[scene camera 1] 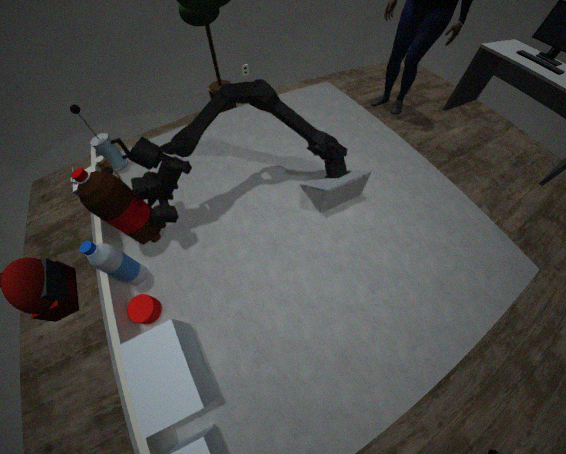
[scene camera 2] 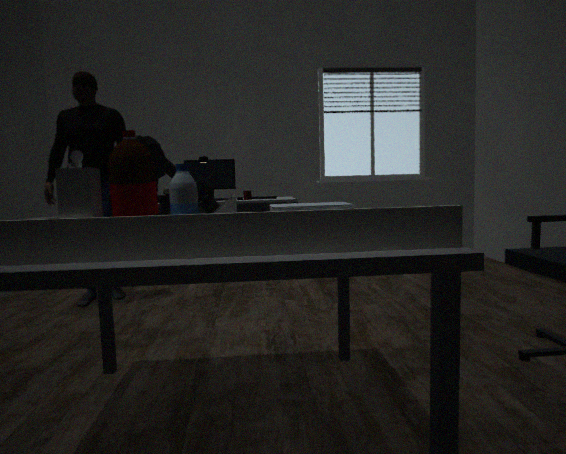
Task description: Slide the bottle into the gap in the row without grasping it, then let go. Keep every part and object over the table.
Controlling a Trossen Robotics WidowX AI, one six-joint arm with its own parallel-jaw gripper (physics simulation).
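Seen in the pictures: gripper, fingertip midpoint: point(scene camera 1: 152, 215); arm's base at its link origin: point(scene camera 1: 337, 174) point(scene camera 2: 215, 211).
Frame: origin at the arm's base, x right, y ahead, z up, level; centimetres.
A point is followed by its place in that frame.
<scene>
A large brown bottle with a red label and red cap point(scene camera 1: 107, 197) @[x 18.4, y 61.5, z 18.3 cm] point(scene camera 2: 134, 195) @[x 22.3, y 67.8, z 8.9 cm] stands upright near the low wall. A smaller clear bottle with a blue cap and blue label point(scene camera 1: 117, 263) @[x 8.1, y 68.8, z 8.0 cm] point(scene camera 2: 183, 192) @[x 10.7, y 73.9, z 9.3 cm] stands beside it, with a space between them. A short red cylinder point(scene camera 1: 144, 309) @[x -2.1, y 70.8, z -1.2 cm] is farther along the row. My gripper point(scene camera 1: 162, 212) @[x 22.3, y 57.5, z 1.2 cm] is open, low at the arm-facing side of the brown bottle, very close to it or touching. Nothing is held. The exact contact is hidden; in scene camera 2 the fingers are hidden behind the objects.
A low wall point(scene camera 1: 109, 310) @[x 0.2, y 76.5, z 4.3 cm] point(scene camera 2: 240, 237) @[x -1.5, y 77.7, z -1.3 cm] runs along the table edge behind the row. White boxes point(scene camera 1: 160, 375) @[x -20.0, y 70.6, z 5.3 cm] lie past the red cylinder. A light-blue jug point(scene camera 1: 112, 152) @[x 61.5, y 61.4, z 2.6 cm] with a dark handle stands at the other end. A grey box point(scene camera 2: 78, 192) @[x 34.0, y 70.9, z 10.1 cm] stands beside the brown bottle.
</scene>
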